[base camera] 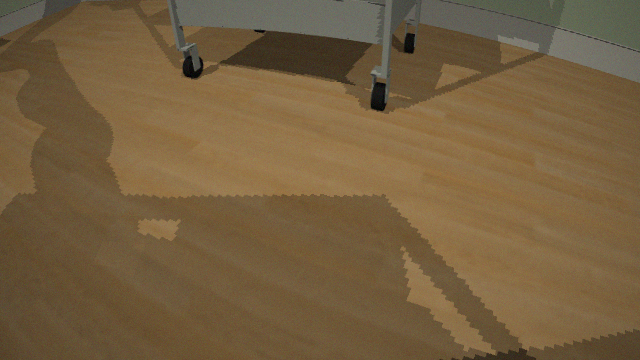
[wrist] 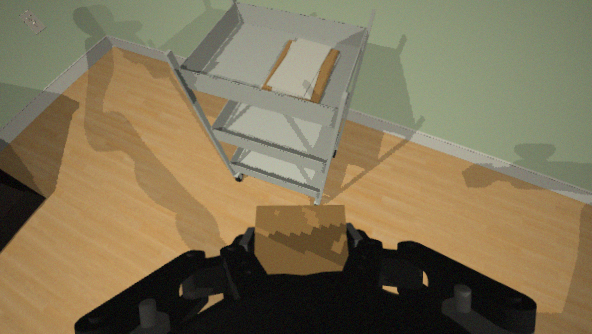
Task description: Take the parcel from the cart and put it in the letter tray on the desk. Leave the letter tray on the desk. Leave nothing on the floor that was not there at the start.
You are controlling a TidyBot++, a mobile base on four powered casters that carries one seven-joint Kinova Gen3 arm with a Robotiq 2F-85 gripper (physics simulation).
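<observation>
You'd see a brown cardboard parcel [wrist: 289, 239] here, though in the base camera view that parcel is out of frame. There's a grey cart [wrist: 289, 142] as well, and the gripper [wrist: 300, 238] is in sight too.
</observation>
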